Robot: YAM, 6 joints.
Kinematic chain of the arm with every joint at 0, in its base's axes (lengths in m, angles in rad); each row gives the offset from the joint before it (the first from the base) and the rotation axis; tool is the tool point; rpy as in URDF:
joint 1: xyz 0 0 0.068 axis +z
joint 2: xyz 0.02 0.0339 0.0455 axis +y
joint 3: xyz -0.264 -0.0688 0 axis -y
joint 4: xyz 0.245 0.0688 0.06 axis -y
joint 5: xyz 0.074 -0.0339 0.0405 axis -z
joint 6: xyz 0.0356 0 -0.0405 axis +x
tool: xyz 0 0 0 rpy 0 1.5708 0
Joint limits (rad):
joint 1: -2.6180..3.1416
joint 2: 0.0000..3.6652
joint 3: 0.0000..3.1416
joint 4: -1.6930..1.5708
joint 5: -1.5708..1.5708
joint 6: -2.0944..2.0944
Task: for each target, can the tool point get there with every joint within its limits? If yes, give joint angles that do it. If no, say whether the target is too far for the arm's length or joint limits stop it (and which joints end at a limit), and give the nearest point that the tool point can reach.
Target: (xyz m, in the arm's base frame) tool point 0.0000 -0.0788 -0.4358
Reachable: no: joint limits stop it (at a limit: joint 2) | nearest point 0.0000 -0.1122 -0.3536 | short by 0.089 m
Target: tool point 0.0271 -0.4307 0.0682
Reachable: yes | joints -1.5274 2.2207 1.1158 0.4804 -0.2372 0.6726
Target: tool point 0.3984 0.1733 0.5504
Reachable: yes | joints 0.4757 2.1205 2.5253 0.2774 0.9251 -1.2993
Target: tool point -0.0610 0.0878 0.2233
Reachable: yes | joints 1.9575 0.4732 0.4654 -0.7405 -0.7167 0.6893
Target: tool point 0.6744 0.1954 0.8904
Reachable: no: too far | nearest point 0.4158 0.1205 0.5838 | short by 0.408 m
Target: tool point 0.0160 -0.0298 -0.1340
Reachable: yes | joints 0.3800 3.3872 0.4587 0.7993 1.2315 1.1502
